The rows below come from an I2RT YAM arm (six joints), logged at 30 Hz.
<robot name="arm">
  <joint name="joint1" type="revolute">
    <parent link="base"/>
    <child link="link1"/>
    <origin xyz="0 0 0.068" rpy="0 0 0"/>
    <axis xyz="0 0 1"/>
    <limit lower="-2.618" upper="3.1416"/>
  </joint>
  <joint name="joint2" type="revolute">
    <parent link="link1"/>
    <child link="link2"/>
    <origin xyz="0.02 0.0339 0.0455" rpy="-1.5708 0 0"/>
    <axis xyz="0 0 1"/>
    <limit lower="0" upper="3.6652"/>
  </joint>
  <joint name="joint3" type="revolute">
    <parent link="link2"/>
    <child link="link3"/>
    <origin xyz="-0.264 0 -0.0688" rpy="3.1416 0 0"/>
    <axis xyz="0 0 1"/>
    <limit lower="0" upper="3.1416"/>
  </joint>
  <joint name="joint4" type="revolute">
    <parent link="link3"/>
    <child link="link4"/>
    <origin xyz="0.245 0.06 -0.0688" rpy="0 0 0"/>
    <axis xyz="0 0 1"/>
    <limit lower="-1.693" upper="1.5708"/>
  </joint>
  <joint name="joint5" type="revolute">
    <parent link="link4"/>
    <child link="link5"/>
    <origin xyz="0.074 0.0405 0.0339" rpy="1.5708 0 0"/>
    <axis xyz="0 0 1"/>
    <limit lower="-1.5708" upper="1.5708"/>
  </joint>
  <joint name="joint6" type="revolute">
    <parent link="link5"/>
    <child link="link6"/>
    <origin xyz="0.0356 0 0.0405" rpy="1.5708 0 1.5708"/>
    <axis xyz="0 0 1"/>
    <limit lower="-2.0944" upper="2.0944"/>
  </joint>
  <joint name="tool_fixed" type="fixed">
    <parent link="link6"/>
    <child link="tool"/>
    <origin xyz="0 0 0" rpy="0 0 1.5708"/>
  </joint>
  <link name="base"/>
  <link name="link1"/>
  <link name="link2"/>
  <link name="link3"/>
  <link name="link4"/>
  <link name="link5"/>
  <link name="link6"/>
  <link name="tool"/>
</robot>
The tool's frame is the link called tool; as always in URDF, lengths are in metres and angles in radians.
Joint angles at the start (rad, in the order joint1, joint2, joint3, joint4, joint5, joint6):
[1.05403 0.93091 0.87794 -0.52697 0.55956 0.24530]
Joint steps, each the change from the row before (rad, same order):
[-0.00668 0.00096 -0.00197 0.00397 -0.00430 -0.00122]
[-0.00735 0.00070 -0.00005 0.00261 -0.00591 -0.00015]
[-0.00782 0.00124 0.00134 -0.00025 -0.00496 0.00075]
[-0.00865 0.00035 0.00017 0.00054 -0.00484 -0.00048]
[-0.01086 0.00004 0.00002 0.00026 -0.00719 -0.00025]
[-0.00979 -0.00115 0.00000 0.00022 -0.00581 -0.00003]
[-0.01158 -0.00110 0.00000 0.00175 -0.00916 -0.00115]
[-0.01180 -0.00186 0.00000 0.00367 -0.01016 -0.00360]
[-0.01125 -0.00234 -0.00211 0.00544 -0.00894 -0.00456]
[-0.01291 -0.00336 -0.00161 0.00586 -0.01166 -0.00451]
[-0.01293 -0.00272 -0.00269 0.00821 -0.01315 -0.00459]
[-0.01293 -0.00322 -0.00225 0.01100 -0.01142 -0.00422]
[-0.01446 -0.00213 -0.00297 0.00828 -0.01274 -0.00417]
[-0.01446 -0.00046 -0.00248 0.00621 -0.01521 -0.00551]
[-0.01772 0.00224 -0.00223 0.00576 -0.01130 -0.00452]
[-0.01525 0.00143 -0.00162 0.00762 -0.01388 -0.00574]
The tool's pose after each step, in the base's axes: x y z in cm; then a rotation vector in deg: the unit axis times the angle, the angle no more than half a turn. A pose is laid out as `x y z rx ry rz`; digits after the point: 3 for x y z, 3 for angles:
11.513 16.194 31.460 -29.049 114.415 11.430
11.636 16.150 31.463 -28.800 114.510 11.554
11.765 16.095 31.479 -28.498 114.688 11.561
11.901 16.015 31.478 -28.197 114.833 11.511
12.062 15.908 31.473 -27.847 115.041 11.512
12.195 15.788 31.490 -27.458 115.177 11.531
12.355 15.662 31.516 -27.112 115.296 11.685
12.511 15.531 31.572 -26.851 115.279 11.904
12.659 15.401 31.583 -26.628 115.212 12.046
12.815 15.241 31.631 -26.356 115.109 12.348
12.981 15.103 31.651 -26.129 114.983 12.747
13.152 14.963 31.723 -25.715 114.672 13.195
13.344 14.809 31.726 -25.393 114.570 13.490
13.545 14.678 31.695 -25.333 114.600 13.752
13.831 14.528 31.624 -24.958 114.760 13.620
14.072 14.409 31.604 -24.806 114.748 13.786

